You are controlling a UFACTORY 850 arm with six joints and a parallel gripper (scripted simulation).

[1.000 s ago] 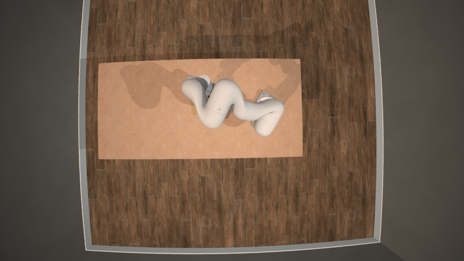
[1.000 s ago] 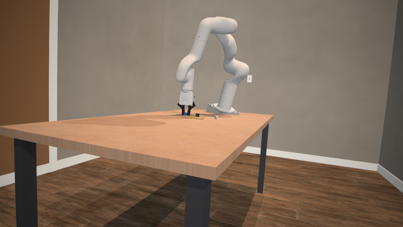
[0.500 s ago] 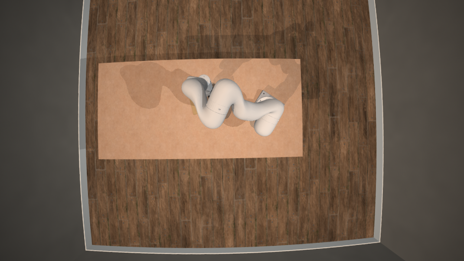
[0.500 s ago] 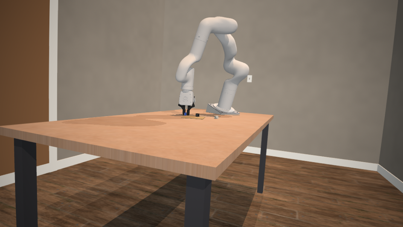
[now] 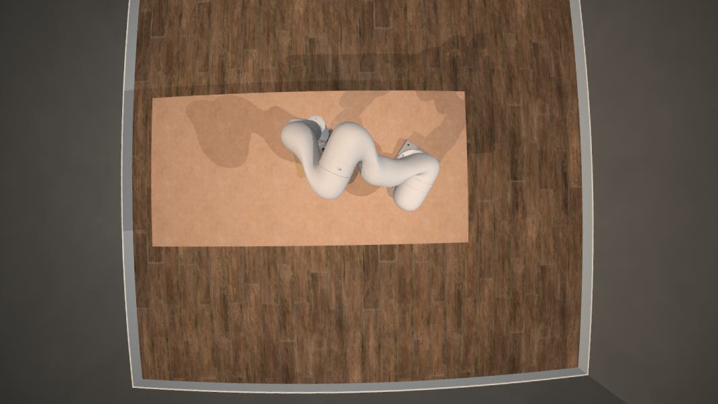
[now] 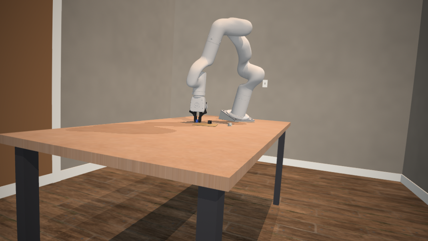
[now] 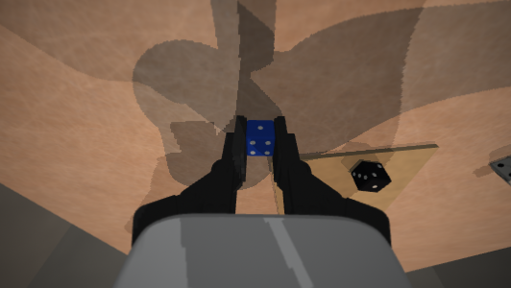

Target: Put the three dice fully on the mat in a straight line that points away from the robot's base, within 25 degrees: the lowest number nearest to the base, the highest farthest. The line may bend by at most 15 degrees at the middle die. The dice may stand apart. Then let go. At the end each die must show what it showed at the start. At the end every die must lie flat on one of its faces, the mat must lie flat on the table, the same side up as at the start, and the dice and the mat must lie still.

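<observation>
My hand is 11 cm to the right of the mat, 7 cm short of it and 2 cm above it. Also, from my hand: black die 11 cm to the left, 2 cm ahead, 1 cm below; blue die 1 cm below; white die 23 cm to the left, 2 cm behind, 1 cm below.
</observation>
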